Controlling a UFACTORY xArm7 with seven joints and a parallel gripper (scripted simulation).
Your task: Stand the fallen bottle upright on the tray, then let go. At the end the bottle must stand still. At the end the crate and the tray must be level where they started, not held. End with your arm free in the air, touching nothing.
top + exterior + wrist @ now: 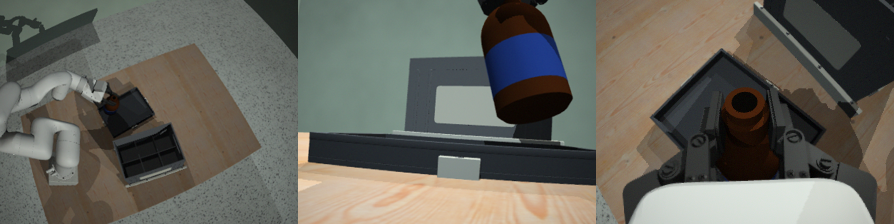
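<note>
Right now the bottle is 5 cm below my hand, 1 cm to the left of it and 1 cm behind it. Also, from my hand: dark crate: 30 cm to the right, 10 cm below, 2 cm behind; tray: 17 cm below, 4 cm ahead, 1 cm to the right.
</note>
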